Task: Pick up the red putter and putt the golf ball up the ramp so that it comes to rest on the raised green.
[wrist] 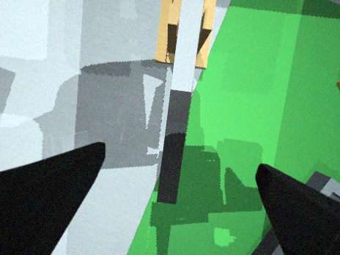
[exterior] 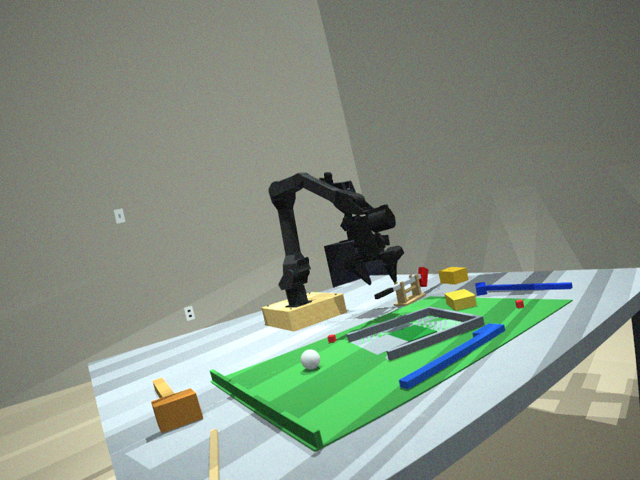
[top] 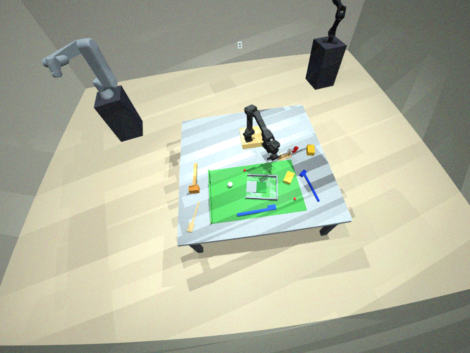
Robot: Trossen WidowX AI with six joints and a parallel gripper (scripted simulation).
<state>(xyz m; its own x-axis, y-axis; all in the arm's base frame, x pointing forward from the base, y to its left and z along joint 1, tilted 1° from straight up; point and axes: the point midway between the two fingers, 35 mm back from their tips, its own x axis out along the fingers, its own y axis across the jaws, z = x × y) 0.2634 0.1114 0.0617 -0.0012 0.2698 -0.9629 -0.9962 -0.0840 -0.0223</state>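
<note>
My gripper tip is now 20 mm past the wooden rack, 130 mm to the right of it and 60 mm above it. From my gripper tip the other things lie so: blue hammer: 310 mm ahead, 210 mm to the left, 80 mm below; grey walled frame: 210 mm ahead, 140 mm to the right, 90 mm below; white golf ball: 110 mm ahead, 400 mm to the right, 70 mm below.
</note>
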